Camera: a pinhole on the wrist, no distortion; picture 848 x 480 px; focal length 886.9 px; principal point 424.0 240.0 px. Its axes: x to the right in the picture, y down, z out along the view. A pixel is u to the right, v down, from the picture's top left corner.
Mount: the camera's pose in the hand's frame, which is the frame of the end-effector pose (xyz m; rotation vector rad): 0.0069 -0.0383 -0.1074 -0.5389 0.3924 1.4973
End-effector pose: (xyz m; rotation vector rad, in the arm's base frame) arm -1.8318 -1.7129 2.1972 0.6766 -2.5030 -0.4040
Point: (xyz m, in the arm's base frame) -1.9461 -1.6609 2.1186
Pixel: 221.8 89.4
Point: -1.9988 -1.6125 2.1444
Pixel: 407.5 39.6
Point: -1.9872 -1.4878 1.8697
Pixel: 148.5 404.0
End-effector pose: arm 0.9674 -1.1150 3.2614 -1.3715 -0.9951 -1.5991
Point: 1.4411 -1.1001 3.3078
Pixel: 804.8 203.9
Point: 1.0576 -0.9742 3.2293
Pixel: 92.1 349.9
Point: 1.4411 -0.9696 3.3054
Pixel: 593.7 209.7
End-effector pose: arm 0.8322 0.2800 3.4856 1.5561 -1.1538 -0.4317
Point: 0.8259 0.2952 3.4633
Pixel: 46.3 391.8
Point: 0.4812 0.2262 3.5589
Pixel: 408.0 360.5
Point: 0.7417 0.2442 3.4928
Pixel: 246.0 229.0
